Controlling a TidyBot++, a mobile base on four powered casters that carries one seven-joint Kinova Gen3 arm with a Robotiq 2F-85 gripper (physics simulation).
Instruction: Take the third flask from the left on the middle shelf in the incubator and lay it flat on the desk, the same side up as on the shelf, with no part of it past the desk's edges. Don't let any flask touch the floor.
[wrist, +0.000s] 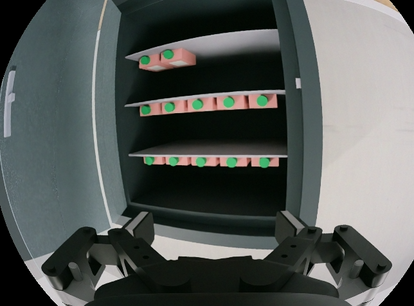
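Note:
The wrist view is upside down: the flasks appear to hang under the shelves they rest on. The third flask (198, 104), pink with a green cap facing me, lies at the centre of a row of five on the middle shelf (207, 95). It has neighbours close on both sides. My gripper (214, 226) is open and empty, outside the incubator (304, 150), with its fingers apart near the picture's bottom and the flask row beyond them. The desk does not show.
One outer shelf (240, 42) bears two flasks (150, 62) (178, 57) at the picture's left. The other shelf (215, 148) bears a row of five, partly hidden by its edge. The open door (55, 125) stands at the picture's left, a pale wall (365, 125) at its right.

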